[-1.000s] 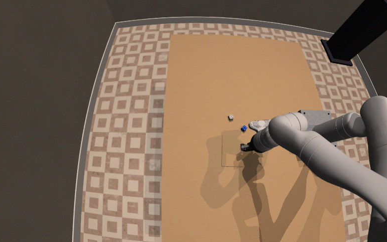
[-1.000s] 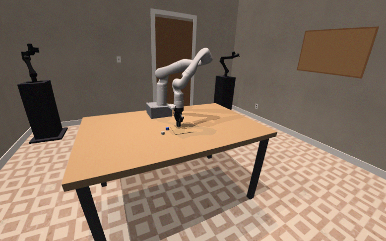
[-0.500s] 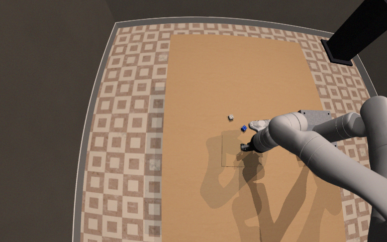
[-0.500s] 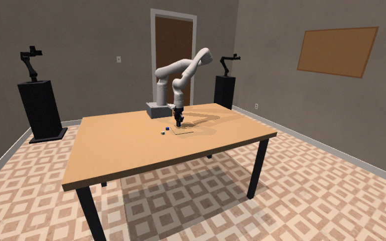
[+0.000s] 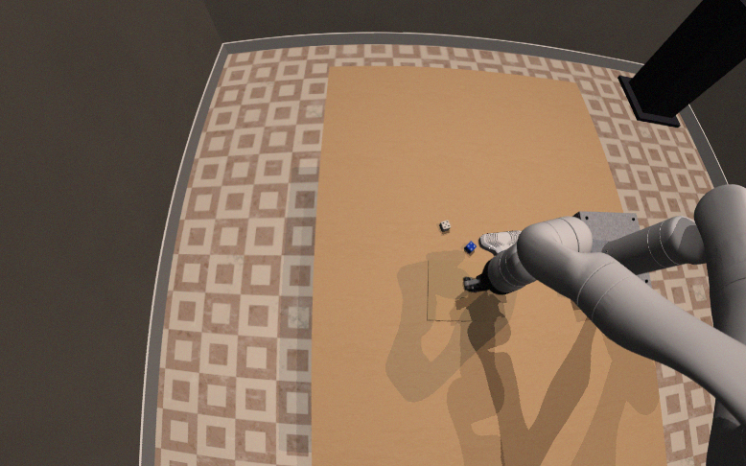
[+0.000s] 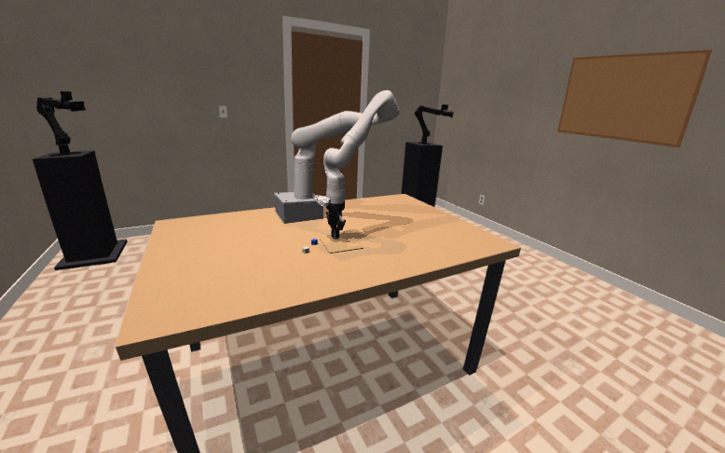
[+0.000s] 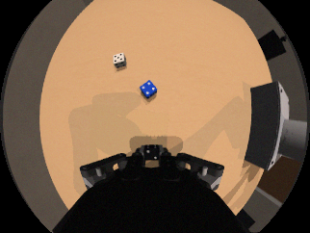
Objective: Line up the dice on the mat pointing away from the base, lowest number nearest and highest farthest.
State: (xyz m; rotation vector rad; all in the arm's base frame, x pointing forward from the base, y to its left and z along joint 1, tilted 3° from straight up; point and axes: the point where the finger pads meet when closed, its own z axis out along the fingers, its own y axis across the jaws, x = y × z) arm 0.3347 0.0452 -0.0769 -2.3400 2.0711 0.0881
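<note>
Right now the black die is 1 cm below my hand. From my hand the other things lie so: blue die 10 cm to the right, 2 cm below, 2 cm ahead; then mat 5 cm ahead, 3 cm below, 1 cm to the left; then white die 15 cm to the right, 8 cm ahead, 2 cm below.
</note>
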